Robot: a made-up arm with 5 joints. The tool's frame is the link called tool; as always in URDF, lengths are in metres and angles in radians.
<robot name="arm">
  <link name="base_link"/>
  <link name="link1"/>
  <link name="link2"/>
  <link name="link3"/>
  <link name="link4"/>
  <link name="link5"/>
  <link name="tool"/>
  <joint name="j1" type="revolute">
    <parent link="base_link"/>
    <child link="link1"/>
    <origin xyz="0 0 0.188"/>
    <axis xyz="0 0 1"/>
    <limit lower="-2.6" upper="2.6"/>
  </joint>
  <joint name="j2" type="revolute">
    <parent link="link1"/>
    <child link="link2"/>
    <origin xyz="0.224 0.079 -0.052"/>
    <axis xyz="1 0 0"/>
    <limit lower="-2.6" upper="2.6"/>
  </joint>
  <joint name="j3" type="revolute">
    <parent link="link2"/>
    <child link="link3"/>
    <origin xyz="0 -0.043 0.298"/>
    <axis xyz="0 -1 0"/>
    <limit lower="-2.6" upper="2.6"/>
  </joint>
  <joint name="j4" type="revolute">
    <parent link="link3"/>
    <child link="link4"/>
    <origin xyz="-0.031 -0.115 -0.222"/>
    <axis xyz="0 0 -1"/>
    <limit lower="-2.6" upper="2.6"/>
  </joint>
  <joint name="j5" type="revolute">
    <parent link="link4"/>
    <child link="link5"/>
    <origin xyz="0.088 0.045 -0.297"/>
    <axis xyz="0 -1 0"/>
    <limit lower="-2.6" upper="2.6"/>
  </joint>
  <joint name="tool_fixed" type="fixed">
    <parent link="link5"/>
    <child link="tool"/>
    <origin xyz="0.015 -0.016 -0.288"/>
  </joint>
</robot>
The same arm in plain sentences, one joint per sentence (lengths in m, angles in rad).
The arm has five revolute joints in a row. What follows holds with every joint at zero, and every direction is one of the base frame's. Joint 1 is mounted 0.1880 m along +z from the base frame's origin and rotates about +z, from -2.6000 to 2.6000 rad. Joint 2 is mounted 0.2240 m along +x and 0.0790 m along +y and 0.0520 m along -z from joint 1 and rotates about +x, from -2.6000 to 2.6000 rad. Joint 3 is mounted 0.0430 m along -y and 0.2980 m along +z from joint 2 and rotates about -y, from -2.6000 to 2.6000 rad. Joint 4 is mounted 0.0310 m along -x and 0.1150 m along -y and 0.2220 m along -z from joint 3 and rotates about -z, from -2.6000 to 2.6000 rad. Joint 5 is mounted 0.0880 m along +x and 0.0450 m along +y and 0.2970 m along -z from joint 4 and rotates about -y, from -2.6000 to 2.6000 rad. The tool frame, which is the frame that the pose is given for, is mounted 0.0150 m along +x and 0.0160 m along -y and 0.2880 m along -z from joint 5; its axes are parallel to the base frame's.
